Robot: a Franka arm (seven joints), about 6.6 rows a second.
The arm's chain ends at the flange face. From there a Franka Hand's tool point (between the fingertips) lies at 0.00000 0.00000 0.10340 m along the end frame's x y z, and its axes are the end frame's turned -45 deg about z.
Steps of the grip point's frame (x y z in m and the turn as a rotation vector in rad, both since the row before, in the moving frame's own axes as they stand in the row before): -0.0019, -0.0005, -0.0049, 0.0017, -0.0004, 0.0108; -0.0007, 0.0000, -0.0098, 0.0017, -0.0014, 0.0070; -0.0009, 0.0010, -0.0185, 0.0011, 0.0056, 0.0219; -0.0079, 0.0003, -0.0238, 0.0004, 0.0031, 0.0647; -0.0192, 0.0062, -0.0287, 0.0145, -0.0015, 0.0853
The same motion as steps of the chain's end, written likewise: -0.0015, 0.0011, -0.0049, 0.0009, -0.0015, 0.0108; -0.0003, 0.0005, -0.0098, 0.0002, -0.0022, 0.0070; -0.0003, 0.0018, -0.0185, 0.0047, 0.0032, 0.0219; -0.0056, 0.0060, -0.0238, 0.0025, 0.0019, 0.0647; -0.0081, 0.0190, -0.0287, 0.0092, -0.0113, 0.0853
